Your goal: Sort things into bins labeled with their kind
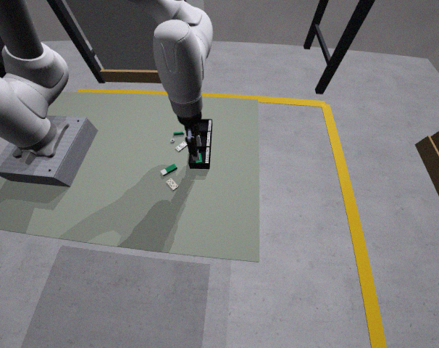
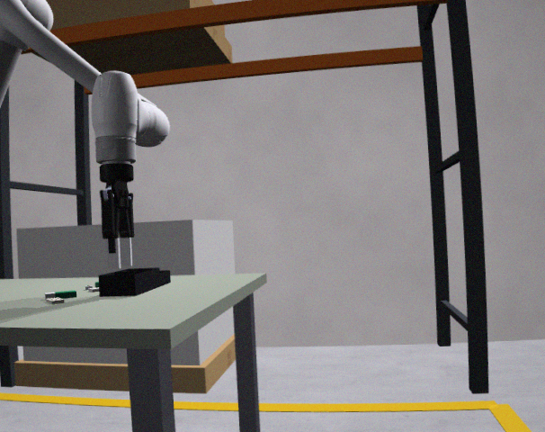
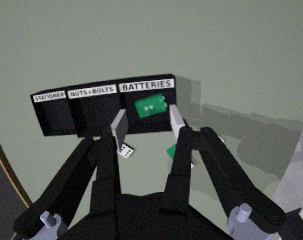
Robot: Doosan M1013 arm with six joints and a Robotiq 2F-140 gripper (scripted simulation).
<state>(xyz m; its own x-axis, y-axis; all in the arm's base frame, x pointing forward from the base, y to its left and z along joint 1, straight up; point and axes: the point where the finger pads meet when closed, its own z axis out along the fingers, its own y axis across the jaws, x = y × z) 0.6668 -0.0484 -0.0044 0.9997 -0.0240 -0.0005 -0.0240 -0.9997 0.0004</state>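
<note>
Now: hand 14 cm to the right of the cylindrical battery, 10 cm past it and 8 cm above it. Also, from my hand: green battery (7 cm below, 1 cm to the right); white domino (12 cm to the right, 10 cm behind, 8 cm below); green-and-white stick (13 cm behind, 8 cm below, 5 cm to the right).
</note>
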